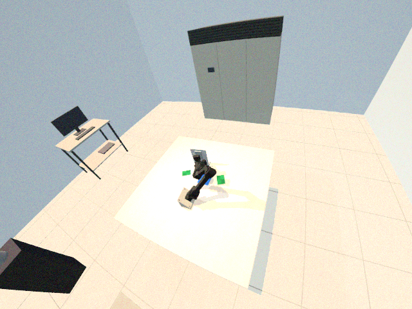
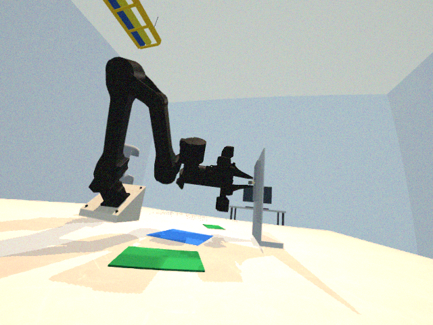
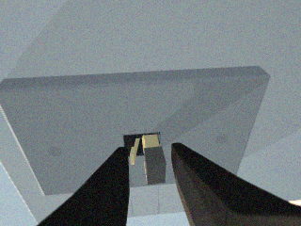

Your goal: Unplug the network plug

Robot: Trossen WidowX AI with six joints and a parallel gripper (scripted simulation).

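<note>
The upright grey panel is 3 cm ahead of my gripper tip and 5 cm below it. Round my gripper tip: network plug: right at my gripper tip; then blue square: 16 cm behind, 9 cm to the right, 16 cm below.
</note>
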